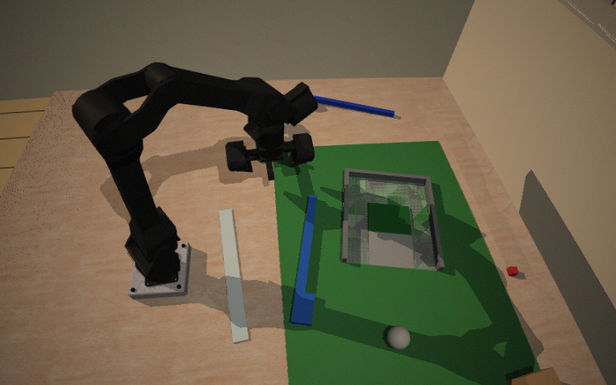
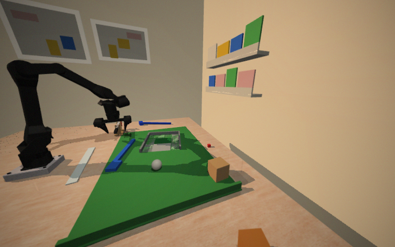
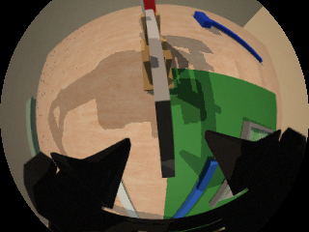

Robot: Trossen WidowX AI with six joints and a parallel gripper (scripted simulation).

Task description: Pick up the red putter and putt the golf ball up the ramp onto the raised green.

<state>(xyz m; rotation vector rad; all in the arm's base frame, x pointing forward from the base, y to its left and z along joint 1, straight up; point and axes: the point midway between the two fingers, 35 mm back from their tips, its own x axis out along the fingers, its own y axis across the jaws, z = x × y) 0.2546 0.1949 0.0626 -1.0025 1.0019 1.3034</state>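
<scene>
Now: the red putter 110 mm to the left of my gripper tip, 10 mm behind it and 10 mm above it. The rest, counted from my gripper tip: blue putter 260 mm ahead, 250 mm to the left, 40 mm below; then wooden stand 130 mm to the left, 20 mm below; then pale strip 220 mm to the right, 120 mm behind, 50 mm below.
</scene>
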